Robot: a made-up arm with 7 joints. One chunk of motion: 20 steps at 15 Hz.
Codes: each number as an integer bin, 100 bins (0 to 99) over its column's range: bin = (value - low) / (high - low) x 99, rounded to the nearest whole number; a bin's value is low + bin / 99 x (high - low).
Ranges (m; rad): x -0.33..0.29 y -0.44..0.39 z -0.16..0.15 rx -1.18..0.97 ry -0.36..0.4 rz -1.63..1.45
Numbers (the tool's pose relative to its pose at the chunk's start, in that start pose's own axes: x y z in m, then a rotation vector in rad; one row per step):
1: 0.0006 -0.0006 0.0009 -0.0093 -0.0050 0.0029
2: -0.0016 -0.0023 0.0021 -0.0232 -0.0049 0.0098
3: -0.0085 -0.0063 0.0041 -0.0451 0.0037 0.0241
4: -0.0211 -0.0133 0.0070 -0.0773 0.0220 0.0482
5: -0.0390 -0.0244 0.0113 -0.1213 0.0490 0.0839
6: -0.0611 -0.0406 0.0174 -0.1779 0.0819 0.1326
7: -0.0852 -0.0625 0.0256 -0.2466 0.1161 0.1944
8: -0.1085 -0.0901 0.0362 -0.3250 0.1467 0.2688
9: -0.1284 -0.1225 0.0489 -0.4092 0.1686 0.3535
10: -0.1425 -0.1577 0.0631 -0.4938 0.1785 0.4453
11: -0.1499 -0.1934 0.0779 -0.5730 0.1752 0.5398
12: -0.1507 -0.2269 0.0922 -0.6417 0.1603 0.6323
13: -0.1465 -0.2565 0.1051 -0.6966 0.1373 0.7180
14: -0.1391 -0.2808 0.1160 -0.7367 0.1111 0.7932
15: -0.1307 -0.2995 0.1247 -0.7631 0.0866 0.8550
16: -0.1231 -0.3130 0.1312 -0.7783 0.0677 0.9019
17: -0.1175 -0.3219 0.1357 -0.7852 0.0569 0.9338
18: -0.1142 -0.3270 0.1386 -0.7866 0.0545 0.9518
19: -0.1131 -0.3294 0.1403 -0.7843 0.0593 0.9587
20: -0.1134 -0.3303 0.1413 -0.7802 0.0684 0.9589
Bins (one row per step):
1: 53 52 51 54 46 52
2: 52 52 52 53 46 53
3: 51 52 52 52 47 53
4: 49 51 53 51 50 54
5: 46 50 55 49 53 55
6: 43 48 57 46 58 57
7: 39 45 59 43 62 59
8: 35 42 63 39 66 61
9: 32 38 67 35 69 64
10: 30 34 71 32 70 67
11: 29 29 76 28 70 70
12: 29 25 81 25 68 73
13: 29 22 85 22 65 75
14: 30 19 88 20 61 78
15: 32 17 91 19 58 80
16: 33 15 93 18 56 81
17: 34 14 94 18 54 82
18: 34 13 95 18 54 83
19: 35 13 96 18 55 83
20: 35 13 96 18 56 83

